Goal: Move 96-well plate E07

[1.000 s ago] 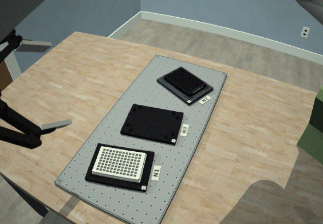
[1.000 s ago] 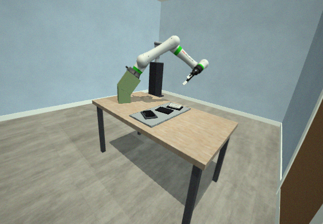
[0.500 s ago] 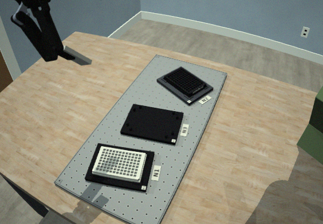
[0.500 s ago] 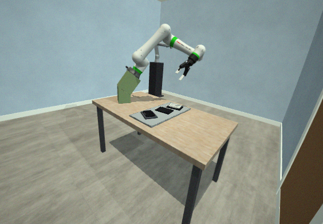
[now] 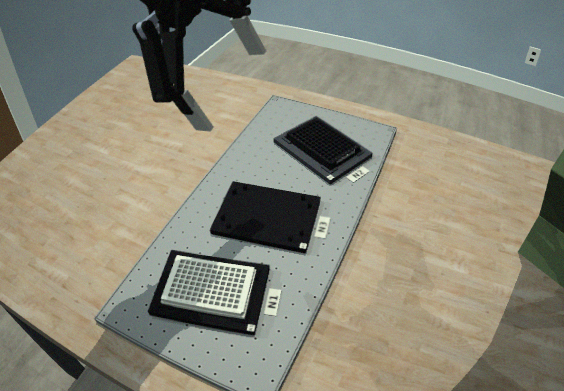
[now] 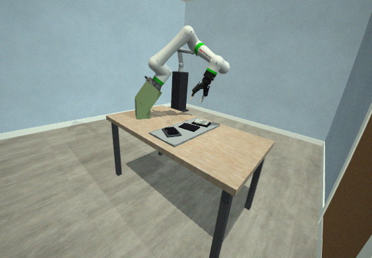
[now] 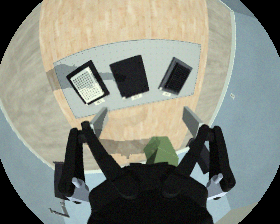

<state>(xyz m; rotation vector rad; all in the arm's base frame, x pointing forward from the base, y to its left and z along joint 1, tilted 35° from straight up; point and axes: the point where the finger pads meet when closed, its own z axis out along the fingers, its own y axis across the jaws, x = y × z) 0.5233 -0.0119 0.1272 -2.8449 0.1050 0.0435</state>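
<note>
My hand is 25 cm above the black 96-well plate E07, 23 cm to the left of it and 5 cm past it. Round my hand: label N3 (27 cm below, 13 cm behind, 4 cm to the right); black landing nest N3 (26 cm below, 4 cm behind, 2 cm to the right); white plate E01 (25 cm below, 16 cm to the left, 3 cm behind).
</note>
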